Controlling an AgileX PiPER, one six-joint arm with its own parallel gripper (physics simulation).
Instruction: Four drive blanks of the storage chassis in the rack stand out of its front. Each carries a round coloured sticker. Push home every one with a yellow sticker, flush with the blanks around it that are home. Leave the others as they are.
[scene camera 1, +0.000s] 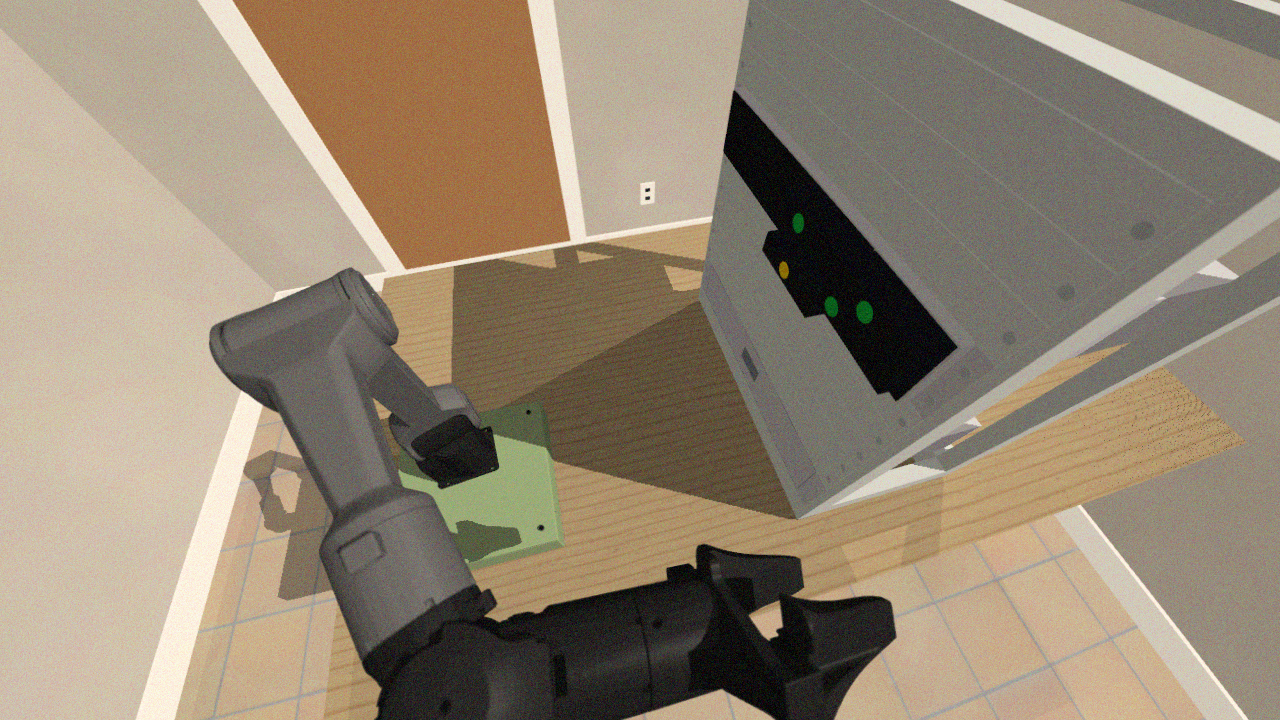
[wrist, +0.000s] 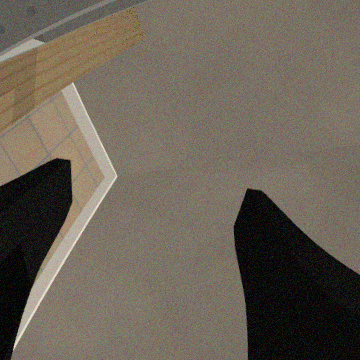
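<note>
The storage chassis (scene camera 1: 904, 353) is a black band set in the grey rack (scene camera 1: 760, 295) at the right of the scene view. One yellow sticker (scene camera 1: 783, 269) shows at the lower left of the sticker group. Green stickers show above it (scene camera 1: 798, 222), to its lower right (scene camera 1: 830, 306) and farther right (scene camera 1: 863, 311). The black blanks merge; a step in the outline shows around the yellow sticker, but single edges and depths cannot be told. My gripper (scene camera 1: 844, 593) (wrist: 155, 194) is open and empty, in front of and below the rack in the scene view, apart from the chassis.
The arm stands on a green base plate (scene camera 1: 537, 474) at the left. A brown door (scene camera 1: 447, 116) and an outlet (scene camera 1: 647, 192) are on the back wall. The rack's side frame reaches to the right. Tiled floor (scene camera 1: 984, 617) (wrist: 25, 150) and a white skirting board (wrist: 95, 135) lie near the gripper.
</note>
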